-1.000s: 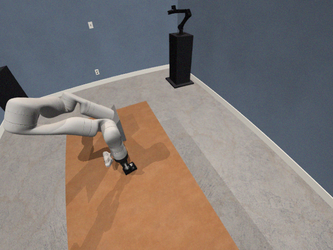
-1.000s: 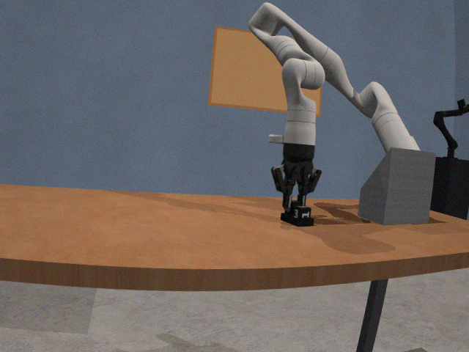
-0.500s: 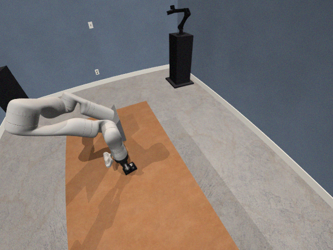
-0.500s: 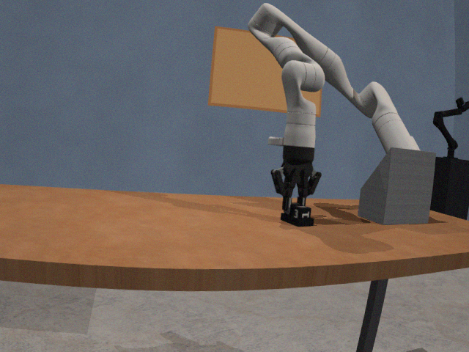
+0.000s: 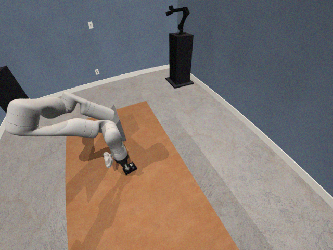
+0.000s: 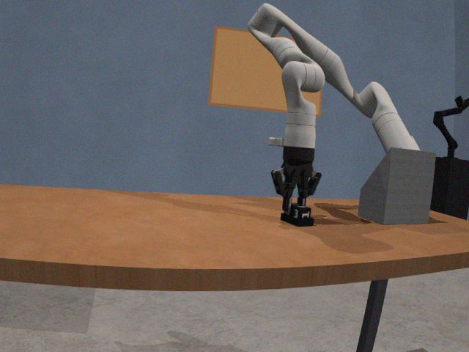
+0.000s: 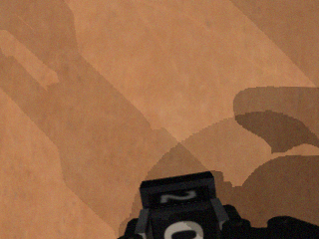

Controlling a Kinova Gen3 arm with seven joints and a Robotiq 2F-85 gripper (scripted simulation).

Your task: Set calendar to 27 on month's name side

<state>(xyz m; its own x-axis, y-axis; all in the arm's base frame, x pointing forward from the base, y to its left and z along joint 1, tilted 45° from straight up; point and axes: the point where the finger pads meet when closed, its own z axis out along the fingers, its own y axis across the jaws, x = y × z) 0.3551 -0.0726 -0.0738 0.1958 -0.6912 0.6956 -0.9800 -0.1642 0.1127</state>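
Now: the black tray 30 mm below my hand and 20 mm to the left of it.
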